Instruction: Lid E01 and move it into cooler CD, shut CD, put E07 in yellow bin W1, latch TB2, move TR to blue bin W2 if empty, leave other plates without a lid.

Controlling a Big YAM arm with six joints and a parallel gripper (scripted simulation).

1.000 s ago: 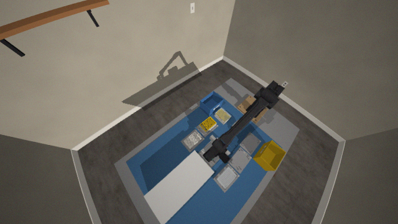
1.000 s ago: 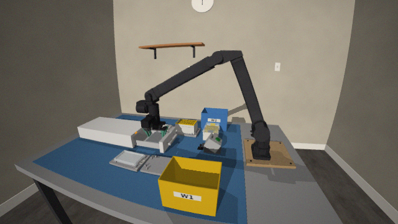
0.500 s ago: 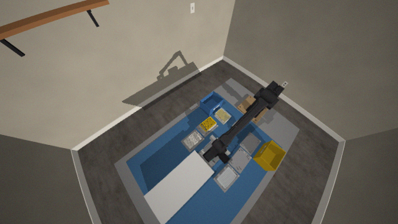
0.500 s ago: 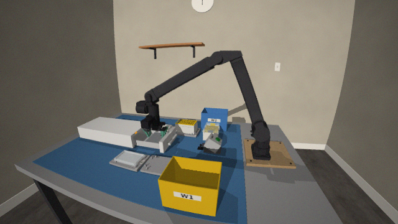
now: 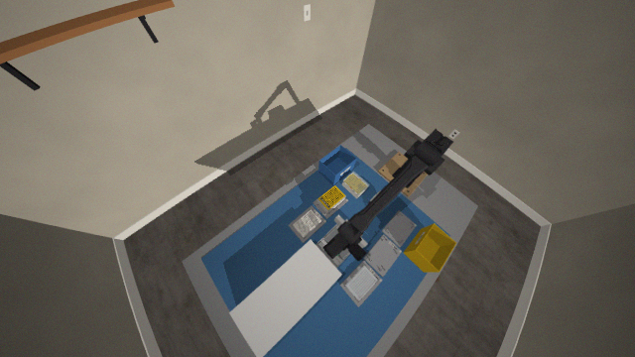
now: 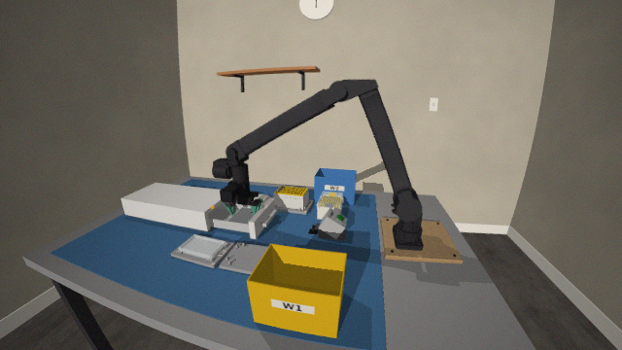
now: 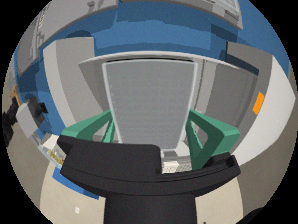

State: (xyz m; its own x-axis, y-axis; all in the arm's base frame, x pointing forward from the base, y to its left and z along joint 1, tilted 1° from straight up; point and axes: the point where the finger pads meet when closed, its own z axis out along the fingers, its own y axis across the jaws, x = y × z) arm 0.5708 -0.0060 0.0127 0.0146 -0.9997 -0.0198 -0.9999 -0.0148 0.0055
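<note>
Now: hand right at the black plate. Round my hand: grey plate lid (right at my hand); cooler drawer (40 mm ahead); white plate (50 mm ahead, 180 mm to the right, 10 mm below).
</note>
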